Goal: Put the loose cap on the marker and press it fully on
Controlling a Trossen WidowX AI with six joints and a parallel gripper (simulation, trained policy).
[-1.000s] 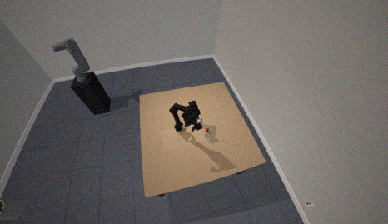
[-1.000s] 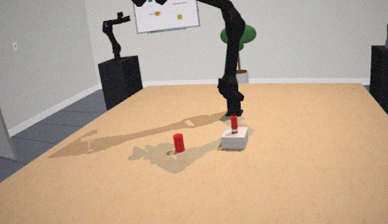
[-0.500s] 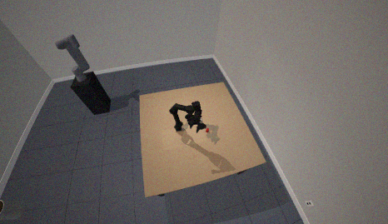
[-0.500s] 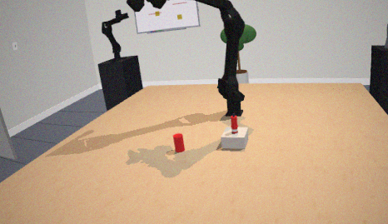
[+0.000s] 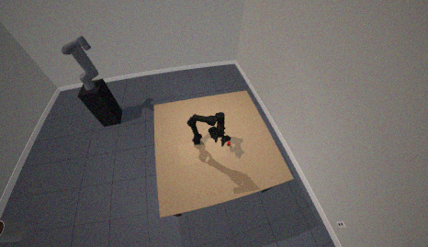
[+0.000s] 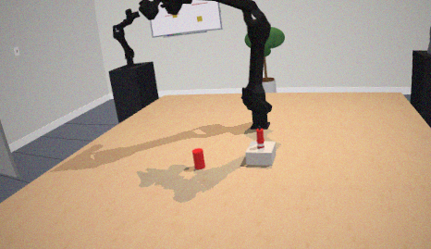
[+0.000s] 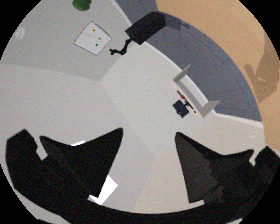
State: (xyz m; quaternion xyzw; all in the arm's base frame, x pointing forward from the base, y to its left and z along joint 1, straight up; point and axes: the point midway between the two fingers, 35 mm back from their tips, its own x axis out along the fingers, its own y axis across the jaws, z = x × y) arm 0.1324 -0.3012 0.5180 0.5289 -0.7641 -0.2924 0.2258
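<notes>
Right now the red cap is 200 mm ahead of my gripper tip, 220 mm to the left of it and 490 mm below it. The rest, counted from my gripper tip: red marker 140 mm ahead, 390 mm to the left, 440 mm below; white holder block 140 mm ahead, 390 mm to the left, 500 mm below.
</notes>
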